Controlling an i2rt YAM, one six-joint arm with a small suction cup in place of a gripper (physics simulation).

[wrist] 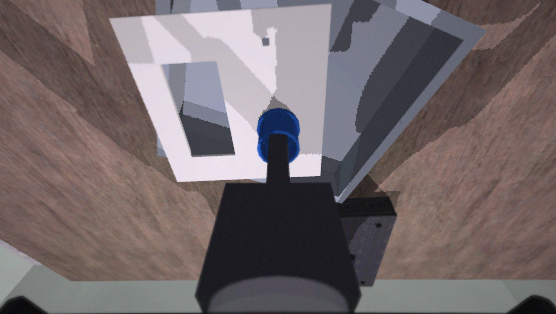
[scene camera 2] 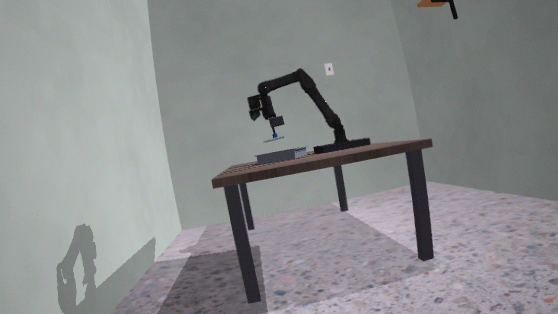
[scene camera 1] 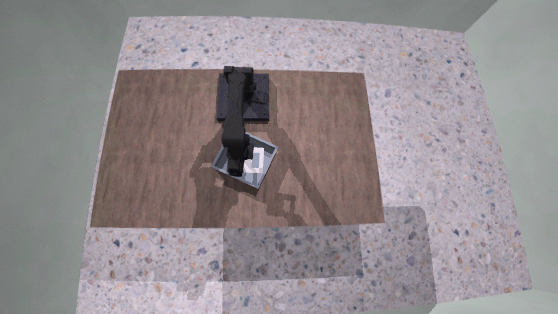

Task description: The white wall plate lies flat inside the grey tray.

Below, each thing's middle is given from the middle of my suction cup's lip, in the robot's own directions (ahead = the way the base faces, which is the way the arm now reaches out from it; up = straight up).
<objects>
My suction cup is 1 cm short of the white wall plate (wrist: pixel 291 73), 3 cm to the right of it and 1 cm above it. Round my suction cup: grey tray (scene camera 1: pixel 254 179) (2 cm behind, 1 cm to the right, 11 cm below).
</objects>
